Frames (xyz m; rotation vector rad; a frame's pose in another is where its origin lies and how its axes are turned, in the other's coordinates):
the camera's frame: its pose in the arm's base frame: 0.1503 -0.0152 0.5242 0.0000 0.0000 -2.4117
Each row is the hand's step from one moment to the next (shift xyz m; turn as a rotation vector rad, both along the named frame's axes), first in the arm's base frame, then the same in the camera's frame.
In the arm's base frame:
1: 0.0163 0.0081 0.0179 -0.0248 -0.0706 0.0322
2: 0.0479 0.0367 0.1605 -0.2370 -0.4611 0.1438
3: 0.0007 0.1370 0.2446 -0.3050 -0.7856 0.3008
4: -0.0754 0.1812 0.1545 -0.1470 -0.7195 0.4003
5: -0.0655 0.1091 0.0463 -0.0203 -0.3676 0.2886
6: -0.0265 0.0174 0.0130 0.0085 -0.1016 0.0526
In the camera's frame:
1: -0.0175 0.0048 0.0179 0.0656 0.0361 0.0322
2: -0.0602 0.0046 0.1605 0.4841 0.1856 0.1438
3: -0.0919 -0.1016 0.2446 0.7511 0.3821 0.3008
4: -0.0646 -0.1853 0.1545 0.5893 0.4382 0.4003
5: -0.0239 -0.1250 0.0463 0.2602 0.2604 0.2886
6: 0.0081 -0.0306 0.0130 0.0614 0.0814 0.0526

